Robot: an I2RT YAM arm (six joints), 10 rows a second.
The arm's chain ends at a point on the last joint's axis. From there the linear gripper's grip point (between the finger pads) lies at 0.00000 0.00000 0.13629 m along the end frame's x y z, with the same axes.
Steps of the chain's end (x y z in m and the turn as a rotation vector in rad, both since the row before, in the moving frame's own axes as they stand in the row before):
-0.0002, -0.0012, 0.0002, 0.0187, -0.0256, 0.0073
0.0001, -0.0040, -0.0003, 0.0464, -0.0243, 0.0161
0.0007, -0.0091, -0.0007, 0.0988, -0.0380, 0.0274
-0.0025, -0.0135, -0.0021, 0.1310, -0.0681, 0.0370
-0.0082, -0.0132, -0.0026, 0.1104, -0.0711, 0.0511
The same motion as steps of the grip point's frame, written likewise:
-0.0037, -0.0038, 0.0001, 0.0187, -0.0256, 0.0073
-0.0032, -0.0103, -0.0005, 0.0464, -0.0243, 0.0161
-0.0043, -0.0226, -0.0015, 0.0988, -0.0380, 0.0274
-0.0114, -0.0315, -0.0036, 0.1310, -0.0681, 0.0370
-0.0175, -0.0284, -0.0038, 0.1104, -0.0711, 0.0511

